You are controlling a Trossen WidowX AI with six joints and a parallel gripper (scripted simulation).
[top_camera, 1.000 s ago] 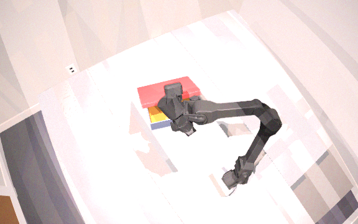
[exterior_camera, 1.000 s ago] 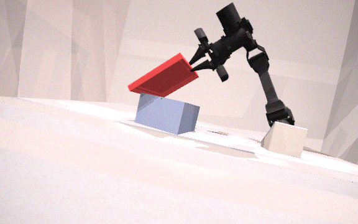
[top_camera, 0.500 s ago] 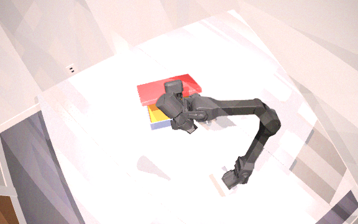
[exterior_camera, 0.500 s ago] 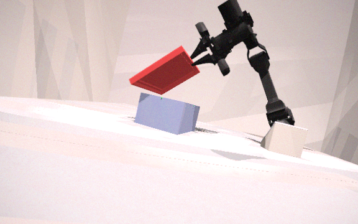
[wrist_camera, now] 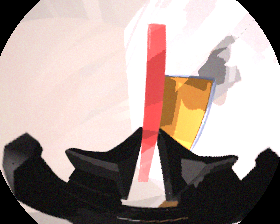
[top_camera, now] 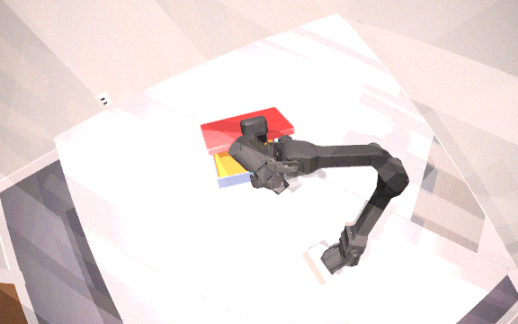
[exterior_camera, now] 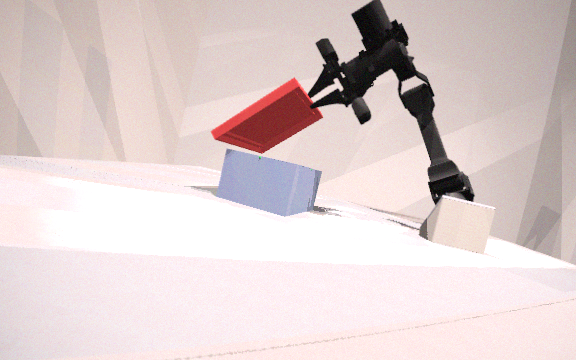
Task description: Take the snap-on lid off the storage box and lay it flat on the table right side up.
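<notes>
My gripper tip is 60 mm short of the red lid, 50 mm above it and 20 mm to the left of it. The rest, counted from my gripper tip: blue-grey storage box 180 mm below, 30 mm ahead.
</notes>
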